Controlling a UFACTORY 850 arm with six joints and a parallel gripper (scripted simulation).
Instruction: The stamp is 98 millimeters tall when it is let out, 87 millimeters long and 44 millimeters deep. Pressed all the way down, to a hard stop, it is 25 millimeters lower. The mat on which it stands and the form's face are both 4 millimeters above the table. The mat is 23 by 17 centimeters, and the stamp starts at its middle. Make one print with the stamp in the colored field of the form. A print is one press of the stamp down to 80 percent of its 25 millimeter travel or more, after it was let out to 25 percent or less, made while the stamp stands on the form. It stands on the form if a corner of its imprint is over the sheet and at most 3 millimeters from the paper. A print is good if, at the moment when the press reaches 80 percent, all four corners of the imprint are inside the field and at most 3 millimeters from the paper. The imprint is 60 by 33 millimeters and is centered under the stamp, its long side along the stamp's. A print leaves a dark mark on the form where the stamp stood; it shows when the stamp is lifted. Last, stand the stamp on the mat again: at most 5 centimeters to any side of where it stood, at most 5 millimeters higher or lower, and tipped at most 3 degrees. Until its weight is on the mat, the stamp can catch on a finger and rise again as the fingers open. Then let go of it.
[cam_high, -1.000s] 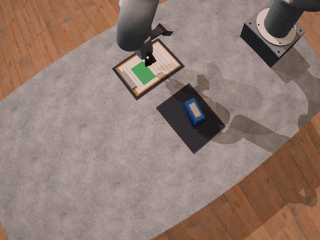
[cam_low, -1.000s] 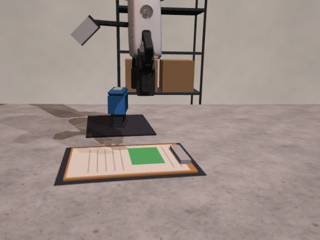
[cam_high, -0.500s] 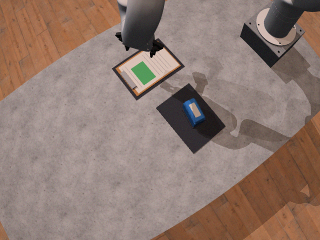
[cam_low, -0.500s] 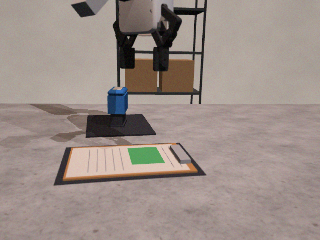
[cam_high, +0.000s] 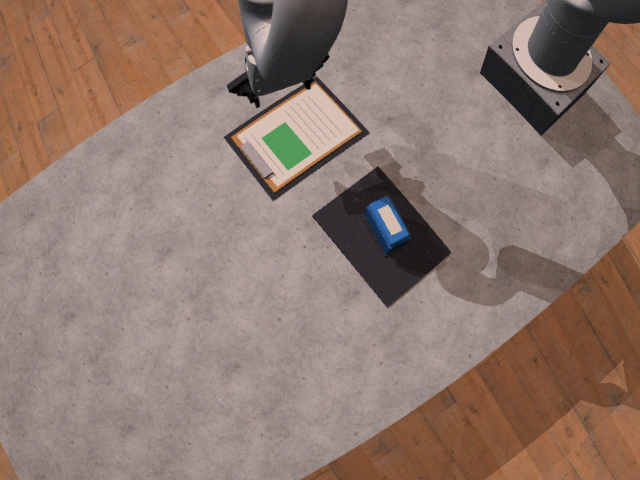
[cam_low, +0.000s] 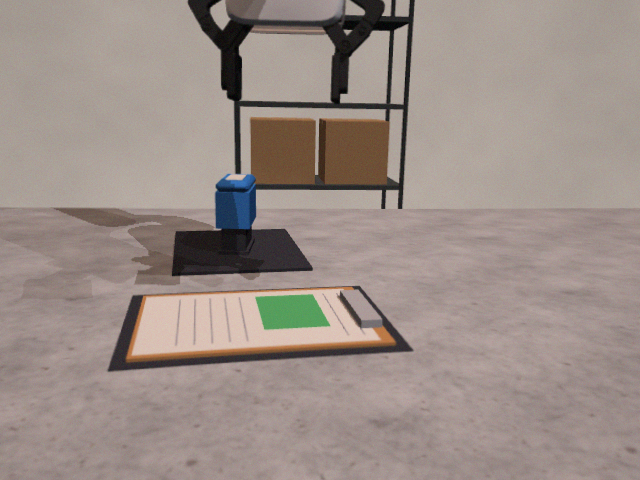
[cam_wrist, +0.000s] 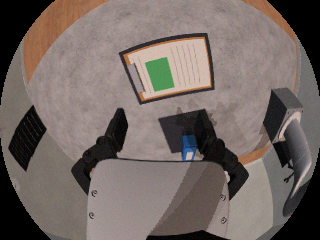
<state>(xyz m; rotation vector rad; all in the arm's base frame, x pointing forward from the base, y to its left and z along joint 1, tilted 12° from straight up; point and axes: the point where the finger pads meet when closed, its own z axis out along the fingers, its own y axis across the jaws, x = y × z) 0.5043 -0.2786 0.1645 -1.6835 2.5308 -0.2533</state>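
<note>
The stamp is 28 cm to the left of my hand and 16 cm below it. Also, from my hand: form (21 cm below, 1 cm behind); stamp base (28 cm to the left, 20 cm below); black mat (28 cm to the left, 21 cm below).
</note>
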